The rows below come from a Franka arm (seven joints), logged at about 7 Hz.
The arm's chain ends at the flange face. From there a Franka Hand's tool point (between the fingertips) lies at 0.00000 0.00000 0.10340 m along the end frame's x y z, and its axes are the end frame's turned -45 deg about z.
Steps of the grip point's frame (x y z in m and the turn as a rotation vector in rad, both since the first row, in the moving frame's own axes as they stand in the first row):
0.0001 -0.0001 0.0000 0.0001 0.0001 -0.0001
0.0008 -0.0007 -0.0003 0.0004 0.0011 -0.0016
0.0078 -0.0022 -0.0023 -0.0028 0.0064 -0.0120
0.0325 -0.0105 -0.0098 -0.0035 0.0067 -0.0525
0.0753 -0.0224 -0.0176 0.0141 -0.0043 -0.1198
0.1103 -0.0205 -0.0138 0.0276 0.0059 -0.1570
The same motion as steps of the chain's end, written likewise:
0.0000 -0.0001 0.0000 0.0001 0.0000 -0.0001
0.0000 -0.0010 -0.0003 0.0011 0.0005 -0.0016
0.0033 -0.0068 -0.0023 0.0025 0.0065 -0.0120
0.0148 -0.0302 -0.0098 0.0023 0.0072 -0.0525
0.0388 -0.0685 -0.0176 0.0069 -0.0130 -0.1198
0.0653 -0.0902 -0.0138 0.0237 -0.0153 -0.1570

